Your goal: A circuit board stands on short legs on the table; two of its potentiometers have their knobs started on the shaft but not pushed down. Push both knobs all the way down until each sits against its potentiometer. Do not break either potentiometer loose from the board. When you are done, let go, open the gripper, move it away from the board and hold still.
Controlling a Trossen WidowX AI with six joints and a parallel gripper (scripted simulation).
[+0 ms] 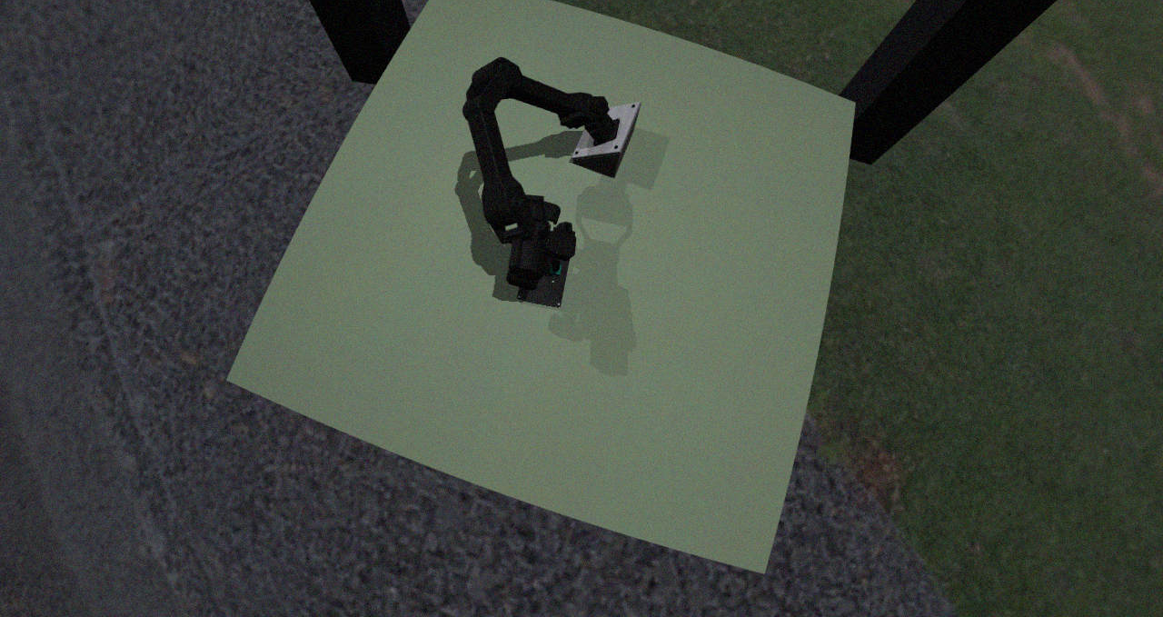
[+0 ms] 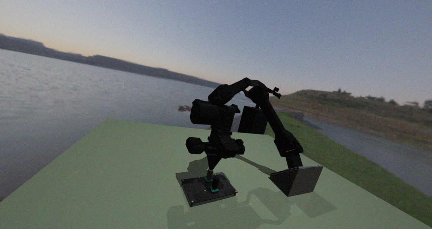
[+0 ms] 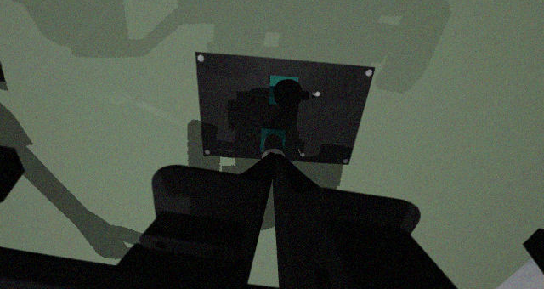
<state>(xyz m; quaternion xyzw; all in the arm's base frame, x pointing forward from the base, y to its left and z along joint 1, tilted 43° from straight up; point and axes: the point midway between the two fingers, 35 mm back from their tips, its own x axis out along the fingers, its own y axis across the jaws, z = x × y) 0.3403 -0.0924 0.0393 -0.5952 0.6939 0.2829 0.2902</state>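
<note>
My gripper tip is 20 mm above the pale knob.
</note>
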